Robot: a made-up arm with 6 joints.
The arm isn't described. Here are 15 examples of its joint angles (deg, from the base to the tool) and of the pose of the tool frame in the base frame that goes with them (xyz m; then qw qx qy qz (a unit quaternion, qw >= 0)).
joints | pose
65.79 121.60 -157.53 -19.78 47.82 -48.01 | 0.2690 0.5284 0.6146 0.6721 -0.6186 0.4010 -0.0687
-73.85 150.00 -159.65 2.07 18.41 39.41 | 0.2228 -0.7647 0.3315 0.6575 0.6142 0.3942 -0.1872
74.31 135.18 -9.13 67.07 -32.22 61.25 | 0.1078 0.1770 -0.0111 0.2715 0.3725 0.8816 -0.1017
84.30 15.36 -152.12 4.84 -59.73 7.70 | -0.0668 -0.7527 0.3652 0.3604 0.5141 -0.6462 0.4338
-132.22 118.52 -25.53 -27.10 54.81 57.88 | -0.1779 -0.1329 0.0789 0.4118 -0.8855 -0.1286 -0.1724
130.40 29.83 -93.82 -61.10 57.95 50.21 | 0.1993 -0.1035 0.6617 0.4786 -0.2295 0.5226 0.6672
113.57 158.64 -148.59 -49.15 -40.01 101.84 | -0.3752 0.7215 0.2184 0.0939 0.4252 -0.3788 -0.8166
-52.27 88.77 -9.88 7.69 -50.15 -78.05 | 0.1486 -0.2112 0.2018 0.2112 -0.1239 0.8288 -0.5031
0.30 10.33 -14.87 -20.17 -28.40 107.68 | -0.0542 0.0184 0.3515 0.6025 0.2638 0.3706 0.6557
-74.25 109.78 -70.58 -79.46 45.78 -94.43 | 0.0622 -0.5167 0.2714 0.4862 0.5320 -0.6835 0.1156
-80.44 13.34 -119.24 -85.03 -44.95 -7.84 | -0.0166 0.5814 0.5661 0.0163 0.3507 0.2395 0.9052
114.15 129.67 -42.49 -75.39 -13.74 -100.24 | -0.1930 0.3667 -0.0142 0.1431 -0.5621 -0.8131 0.0493
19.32 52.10 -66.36 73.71 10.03 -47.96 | 0.1320 0.0666 0.6090 0.7185 -0.0348 0.5996 0.3507
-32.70 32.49 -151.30 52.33 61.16 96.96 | -0.3776 0.3364 0.6653 0.5800 0.0538 0.3844 0.7162
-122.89 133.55 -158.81 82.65 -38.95 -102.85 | -0.4149 -0.5108 0.5708 0.1093 0.5169 0.0463 -0.8478
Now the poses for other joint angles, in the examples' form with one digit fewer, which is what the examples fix.
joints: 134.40 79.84 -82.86 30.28 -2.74 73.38
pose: -0.260 0.269 0.604 0.366 0.161 -0.620 -0.675
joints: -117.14 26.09 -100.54 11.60 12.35 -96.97
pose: 0.140 0.263 0.713 0.189 -0.033 -0.195 0.962
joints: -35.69 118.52 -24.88 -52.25 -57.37 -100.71
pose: 0.333 -0.146 0.087 0.355 -0.748 0.451 -0.332
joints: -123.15 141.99 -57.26 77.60 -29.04 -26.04
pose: -0.313 -0.381 -0.075 0.029 -0.959 -0.022 0.280
